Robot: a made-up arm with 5 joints.
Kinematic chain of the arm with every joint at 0, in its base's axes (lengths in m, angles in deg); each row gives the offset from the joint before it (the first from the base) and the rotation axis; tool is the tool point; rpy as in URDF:
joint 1: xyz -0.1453 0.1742 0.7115 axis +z
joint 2: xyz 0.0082 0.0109 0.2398 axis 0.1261 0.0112 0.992
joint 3: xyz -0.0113 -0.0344 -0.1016 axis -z
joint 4: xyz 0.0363 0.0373 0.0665 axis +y
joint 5: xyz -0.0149 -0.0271 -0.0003 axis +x
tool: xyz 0.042 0.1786 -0.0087 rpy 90 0 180
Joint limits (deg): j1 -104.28..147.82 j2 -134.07..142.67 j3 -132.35..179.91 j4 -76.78..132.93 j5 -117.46..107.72
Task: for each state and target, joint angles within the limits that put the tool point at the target. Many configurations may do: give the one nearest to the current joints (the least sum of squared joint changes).
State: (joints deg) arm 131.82 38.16 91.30 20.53 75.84
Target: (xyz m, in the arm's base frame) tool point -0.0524 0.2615 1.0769
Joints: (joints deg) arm 121.78 30.07 100.88 8.69 103.66
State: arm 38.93 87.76 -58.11 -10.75 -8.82
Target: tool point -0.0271 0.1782 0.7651
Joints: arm 60.32 117.45 -96.38 15.08 -40.49
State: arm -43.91 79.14 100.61 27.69 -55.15
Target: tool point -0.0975 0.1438 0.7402
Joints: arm -62.63 53.84 108.87 21.61 -76.99
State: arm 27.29 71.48 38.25 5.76 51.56
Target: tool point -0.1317 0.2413 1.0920
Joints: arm 27.94 77.70 29.89 -4.84 76.57
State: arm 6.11 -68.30 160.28 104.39 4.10
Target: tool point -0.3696 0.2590 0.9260
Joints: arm -9.25 -83.34 163.73 76.15 26.65
